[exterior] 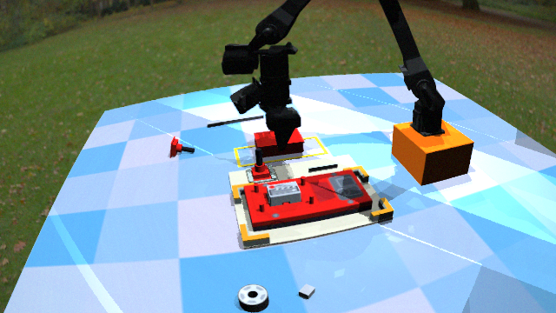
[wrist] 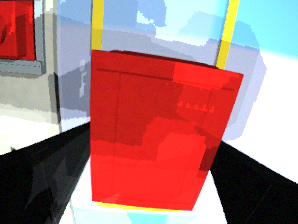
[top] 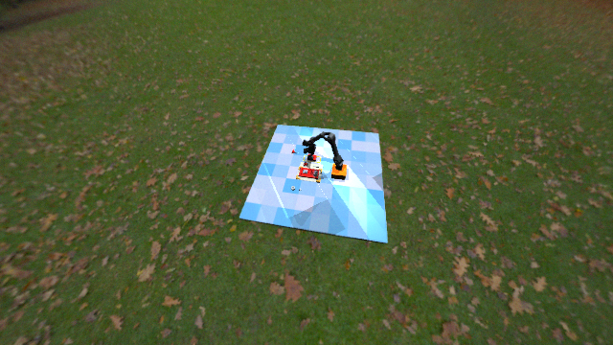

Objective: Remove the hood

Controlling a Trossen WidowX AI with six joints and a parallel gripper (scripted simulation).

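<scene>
Right now the hood is 10 mm above my gripper tip. Round my gripper tip: wheel: 410 mm to the left, 120 mm ahead, 10 mm below; then thin grey bar: 190 mm to the right, 70 mm ahead, 10 mm below.
</scene>
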